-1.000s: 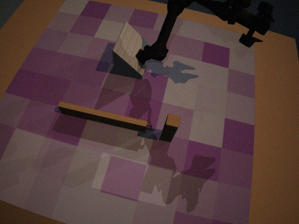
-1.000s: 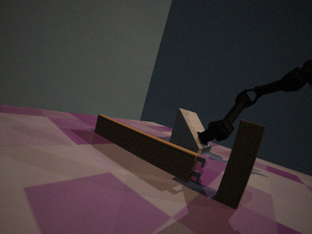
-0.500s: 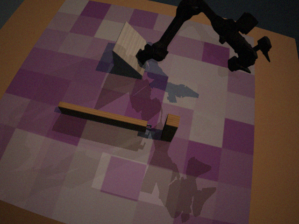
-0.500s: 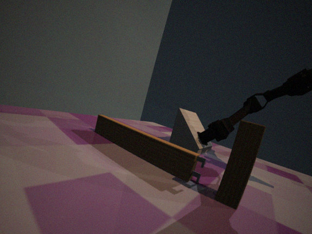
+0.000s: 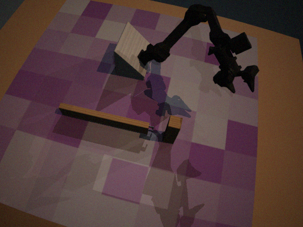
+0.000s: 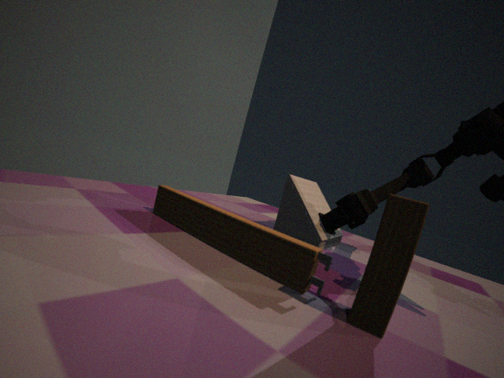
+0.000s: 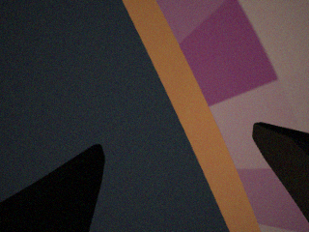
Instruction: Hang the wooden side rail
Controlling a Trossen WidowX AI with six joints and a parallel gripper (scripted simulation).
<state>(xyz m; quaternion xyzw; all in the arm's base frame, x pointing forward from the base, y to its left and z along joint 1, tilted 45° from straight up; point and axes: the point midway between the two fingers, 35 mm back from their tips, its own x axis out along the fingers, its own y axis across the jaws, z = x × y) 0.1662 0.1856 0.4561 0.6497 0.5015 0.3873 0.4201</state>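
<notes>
The headboard post is 190 mm ahead of my gripper tip, 220 mm to the right of it and 170 mm below it.
</notes>
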